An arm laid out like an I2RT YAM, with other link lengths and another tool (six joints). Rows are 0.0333 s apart.
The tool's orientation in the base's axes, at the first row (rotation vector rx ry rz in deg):
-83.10, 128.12, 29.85
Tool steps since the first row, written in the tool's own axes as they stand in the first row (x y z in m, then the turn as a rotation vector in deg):
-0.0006, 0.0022, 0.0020, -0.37, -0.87, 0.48
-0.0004, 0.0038, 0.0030, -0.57, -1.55, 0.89
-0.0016, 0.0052, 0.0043, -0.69, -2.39, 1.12
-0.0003, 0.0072, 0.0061, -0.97, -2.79, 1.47
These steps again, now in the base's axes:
-0.0015, 0.0023, -0.0012, 1.00, 0.20, -0.28
-0.0029, 0.0033, -0.0020, 1.76, 0.30, -0.57
-0.0036, 0.0055, -0.0023, 2.61, 0.19, -0.77
-0.0056, 0.0062, -0.0044, 3.13, 0.43, -0.94

